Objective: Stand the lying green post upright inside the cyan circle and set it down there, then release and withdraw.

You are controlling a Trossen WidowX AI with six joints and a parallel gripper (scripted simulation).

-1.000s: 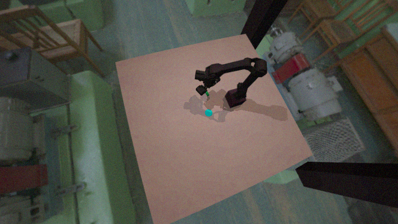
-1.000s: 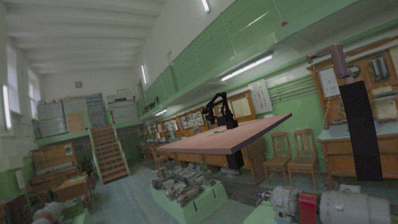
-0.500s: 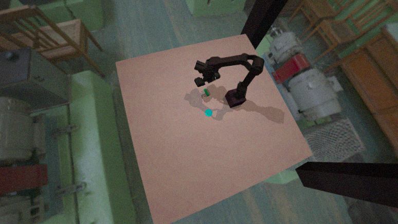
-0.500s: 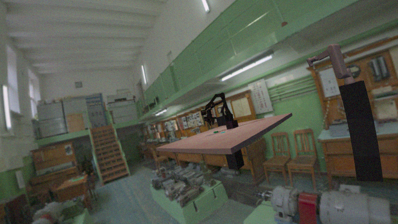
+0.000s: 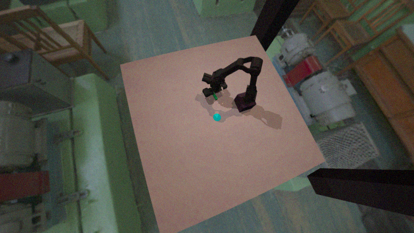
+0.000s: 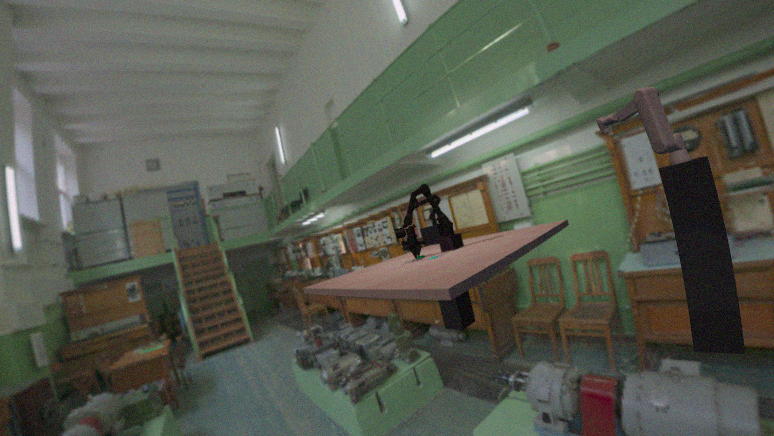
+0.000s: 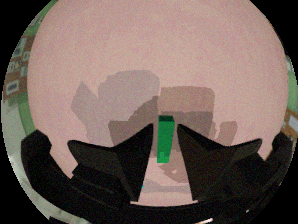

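My gripper tip is 19 cm to the right of the cyan circle, 5 cm short of it and 1 cm above it. Round my gripper tip: green post 2 cm to the left.
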